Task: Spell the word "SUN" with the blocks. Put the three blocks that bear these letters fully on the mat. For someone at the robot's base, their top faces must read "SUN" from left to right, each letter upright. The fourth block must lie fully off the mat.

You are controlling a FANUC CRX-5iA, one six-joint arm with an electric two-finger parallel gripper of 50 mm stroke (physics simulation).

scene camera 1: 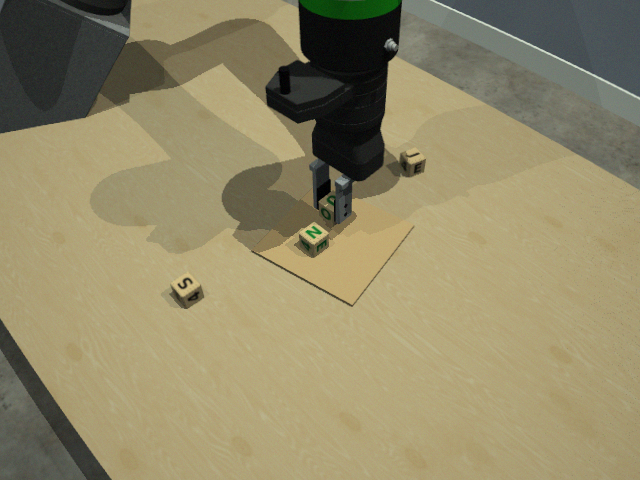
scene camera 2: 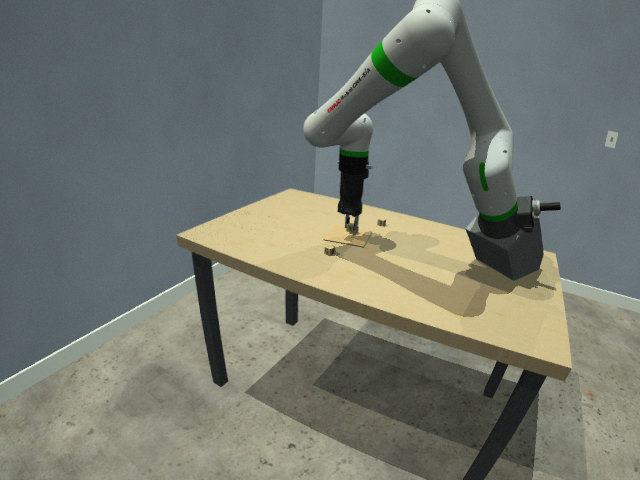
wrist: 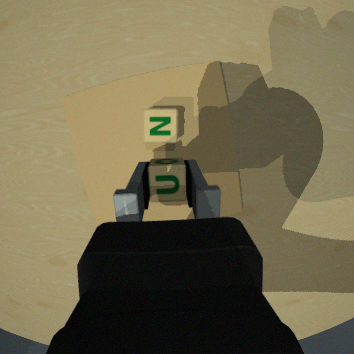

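Observation:
My gripper (scene camera 1: 331,211) (scene camera 2: 352,228) (wrist: 166,174) is shut on the U block (scene camera 1: 325,208) (wrist: 168,181), low over the mat (scene camera 1: 361,268) (scene camera 2: 336,238) (wrist: 110,150). U faces up; whether its underside touches the mat is unclear. The N block (scene camera 1: 313,239) (wrist: 160,126) sits on the mat with a small gap to the U block. In the wrist view, the tops of both letters point left. The S block (scene camera 1: 187,290) (scene camera 2: 381,222) lies off the mat, S up, turned differently from N. The fourth block (scene camera 1: 412,162) (scene camera 2: 329,250) lies off the mat, a bar-like letter up.
The robot's dark base (scene camera 1: 51,67) (scene camera 2: 509,248) stands at one end of the wooden table (scene camera 1: 258,382) (scene camera 2: 258,222). The arm's shadow covers part of the mat and the table toward the base. The S and fourth blocks lie on opposite sides of the mat.

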